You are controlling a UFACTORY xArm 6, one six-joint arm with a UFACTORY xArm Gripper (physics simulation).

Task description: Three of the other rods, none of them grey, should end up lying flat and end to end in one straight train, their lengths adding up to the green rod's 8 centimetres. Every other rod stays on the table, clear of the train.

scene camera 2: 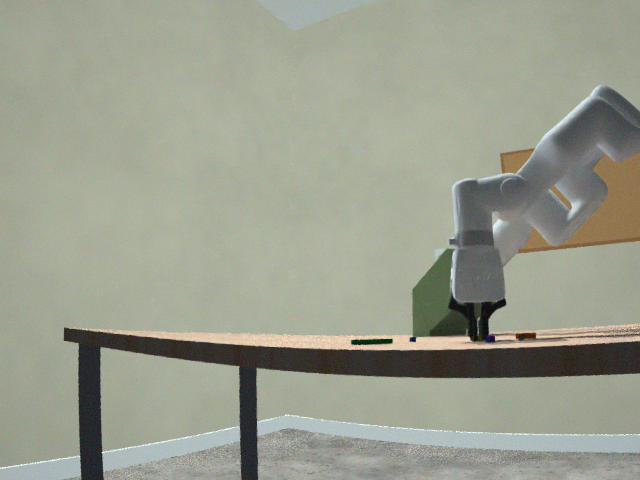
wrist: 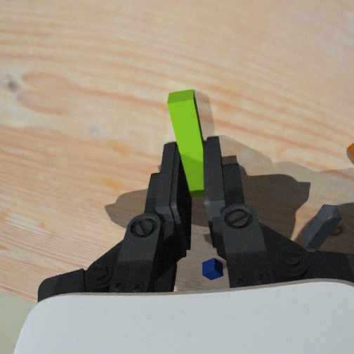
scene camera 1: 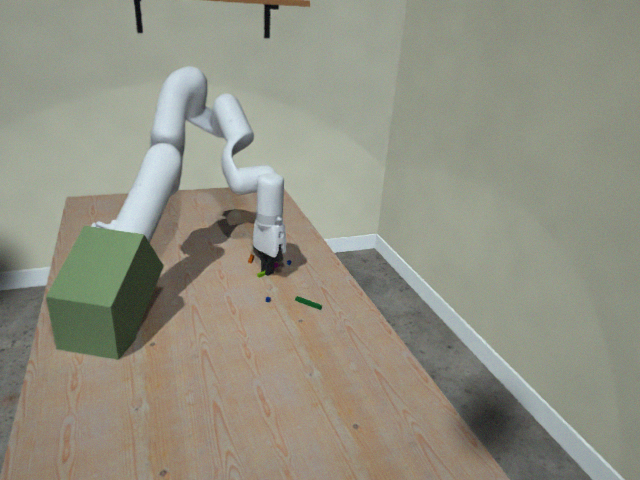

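Seen in the pictures: gripper, fingertip midpoint: (scene camera 2: 478, 340) (scene camera 1: 267, 272); arm's base at its link origin: (scene camera 1: 125, 246).
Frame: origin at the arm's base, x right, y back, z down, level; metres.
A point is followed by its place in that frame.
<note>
My gripper (scene camera 1: 267, 269) @[x -0.191, y -0.342, z 0.176 m] (scene camera 2: 478, 334) @[x -0.191, y -0.342, z 0.176 m] (wrist: 196, 164) is low at the table, its fingers shut on the near end of the lime rod (scene camera 1: 261, 274) @[x -0.168, y -0.324, z 0.169 m] (scene camera 2: 480, 338) @[x -0.200, y -0.349, z 0.172 m] (wrist: 185, 117), which lies flat. A magenta rod (scene camera 1: 277, 265) @[x -0.228, y -0.370, z 0.171 m] lies just behind the fingers in scene camera 1; the wrist view hides it. A small blue rod (scene camera 1: 288, 262) @[x -0.246, y -0.404, z 0.169 m] (wrist: 212, 269) lies beyond it. Another small blue rod (scene camera 1: 267, 299) @[x -0.035, y -0.347, z 0.169 m] (scene camera 2: 412, 339) @[x -0.042, y -0.353, z 0.172 m] lies nearer scene camera 1. The dark green rod (scene camera 1: 308, 302) @[x -0.022, y -0.459, z 0.168 m] (scene camera 2: 371, 341) @[x -0.029, y -0.464, z 0.171 m] lies apart. An orange rod (scene camera 1: 251, 258) @[x -0.263, y -0.288, z 0.168 m] (scene camera 2: 528, 335) @[x -0.275, y -0.293, z 0.171 m] (wrist: 351, 151) lies to one side.
A grey rod (wrist: 321, 227) lies beside the gripper, right in the wrist view. A large green block (scene camera 1: 93, 289) @[x 0.170, y 0.021, z 0.018 m] (scene camera 2: 431, 299) @[x 0.126, y -0.046, z 0.071 m] stands near the arm's base. The wooden table's (scene camera 1: 232, 392) @[x 0.311, y -0.288, z 0.176 m] long edge runs beside the rods. A shelf (scene camera 1: 248, 1) is on the wall.
</note>
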